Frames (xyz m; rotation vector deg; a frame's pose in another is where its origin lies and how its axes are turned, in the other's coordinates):
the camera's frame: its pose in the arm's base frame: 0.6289 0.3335 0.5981 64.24 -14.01 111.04
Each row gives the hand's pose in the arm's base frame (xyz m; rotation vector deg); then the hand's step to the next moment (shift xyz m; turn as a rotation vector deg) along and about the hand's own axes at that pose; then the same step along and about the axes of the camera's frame.
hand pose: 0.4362 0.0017 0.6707 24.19 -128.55 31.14
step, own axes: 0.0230 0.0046 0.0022 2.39 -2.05 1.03
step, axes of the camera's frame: 0.0157 0.0174 -0.0026 0.10 2.90 1.60
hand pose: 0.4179 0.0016 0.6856 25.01 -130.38 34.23
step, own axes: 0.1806 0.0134 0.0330 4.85 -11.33 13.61
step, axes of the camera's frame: 0.0993 0.1545 -0.0124 -10.15 14.50 4.88
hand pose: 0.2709 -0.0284 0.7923 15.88 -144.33 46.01
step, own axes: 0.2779 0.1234 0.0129 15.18 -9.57 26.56
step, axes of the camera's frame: 0.1646 0.1838 -0.1782 -14.62 28.34 -3.24
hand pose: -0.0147 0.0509 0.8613 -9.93 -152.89 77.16
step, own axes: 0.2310 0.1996 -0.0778 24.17 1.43 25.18
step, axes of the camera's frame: 0.0973 -0.0006 -0.2997 -13.23 27.24 -17.40
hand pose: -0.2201 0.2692 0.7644 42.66 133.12 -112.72
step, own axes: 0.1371 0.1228 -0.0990 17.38 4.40 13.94
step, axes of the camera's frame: -0.0061 -0.0876 -0.1897 -9.37 14.66 -14.60
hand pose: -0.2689 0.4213 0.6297 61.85 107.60 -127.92
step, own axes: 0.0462 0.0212 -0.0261 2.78 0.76 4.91
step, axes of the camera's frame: -0.0099 -0.0217 -0.0519 -2.56 4.75 -1.81
